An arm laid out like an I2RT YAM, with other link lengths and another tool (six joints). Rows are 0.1 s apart.
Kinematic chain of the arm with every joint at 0, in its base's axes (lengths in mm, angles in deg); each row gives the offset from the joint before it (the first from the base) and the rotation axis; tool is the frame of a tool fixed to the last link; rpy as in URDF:
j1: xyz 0 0 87 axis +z
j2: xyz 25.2 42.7 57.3 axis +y
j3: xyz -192.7 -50.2 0 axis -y
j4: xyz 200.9 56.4 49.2 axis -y
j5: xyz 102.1 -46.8 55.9 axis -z
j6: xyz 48.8 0 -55.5 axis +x
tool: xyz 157 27 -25 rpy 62.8 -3.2 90
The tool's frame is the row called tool.
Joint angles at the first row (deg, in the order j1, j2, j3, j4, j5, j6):
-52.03 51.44 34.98 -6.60 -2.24 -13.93
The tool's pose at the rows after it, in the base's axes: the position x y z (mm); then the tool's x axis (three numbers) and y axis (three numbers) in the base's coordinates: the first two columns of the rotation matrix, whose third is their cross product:
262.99, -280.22, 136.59, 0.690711, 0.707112, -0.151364, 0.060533, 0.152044, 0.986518
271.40, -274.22, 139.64, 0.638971, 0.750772, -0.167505, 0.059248, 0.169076, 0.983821
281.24, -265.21, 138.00, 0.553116, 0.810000, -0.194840, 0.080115, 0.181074, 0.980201
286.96, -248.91, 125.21, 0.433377, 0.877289, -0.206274, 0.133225, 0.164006, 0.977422
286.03, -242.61, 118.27, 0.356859, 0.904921, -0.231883, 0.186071, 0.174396, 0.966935
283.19, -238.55, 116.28, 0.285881, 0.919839, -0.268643, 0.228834, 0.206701, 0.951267
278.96, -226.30, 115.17, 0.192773, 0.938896, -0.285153, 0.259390, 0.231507, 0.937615
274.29, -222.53, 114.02, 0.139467, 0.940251, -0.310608, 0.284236, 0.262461, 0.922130
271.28, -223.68, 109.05, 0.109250, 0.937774, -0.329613, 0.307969, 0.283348, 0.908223
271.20, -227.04, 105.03, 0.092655, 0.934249, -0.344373, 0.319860, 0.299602, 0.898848
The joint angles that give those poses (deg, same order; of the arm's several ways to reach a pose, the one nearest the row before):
-52.05 52.19 35.50 -6.66 -3.62 -14.25
-52.03 53.14 36.71 -6.89 -6.86 -16.65
-52.03 55.88 39.75 -9.01 -11.33 -20.84
-52.03 59.94 44.45 -15.07 -16.50 -26.39
-52.02 62.85 48.43 -19.97 -18.25 -31.25
-52.03 64.57 51.87 -24.40 -19.23 -36.26
-52.03 65.46 55.37 -30.50 -21.44 -41.58
-52.04 65.90 57.19 -33.72 -21.73 -45.39
-52.03 66.97 57.93 -34.71 -21.23 -47.85
-52.02 68.16 58.18 -34.25 -20.83 -49.31

